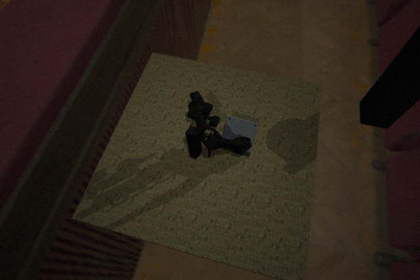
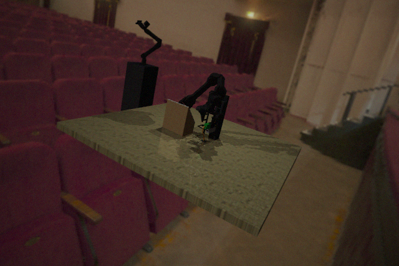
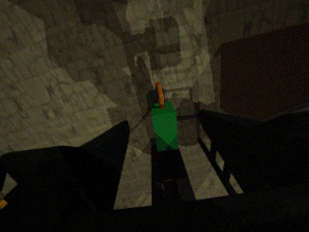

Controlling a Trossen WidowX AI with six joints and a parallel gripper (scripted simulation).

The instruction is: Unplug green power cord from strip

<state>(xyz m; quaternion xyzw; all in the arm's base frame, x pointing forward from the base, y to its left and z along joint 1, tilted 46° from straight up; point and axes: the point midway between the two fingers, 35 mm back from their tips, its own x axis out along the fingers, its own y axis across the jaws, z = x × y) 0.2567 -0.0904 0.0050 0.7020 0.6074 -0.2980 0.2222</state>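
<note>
My gripper tip is now 40 mm to the right of the green plug and 10 mm above it.
</note>
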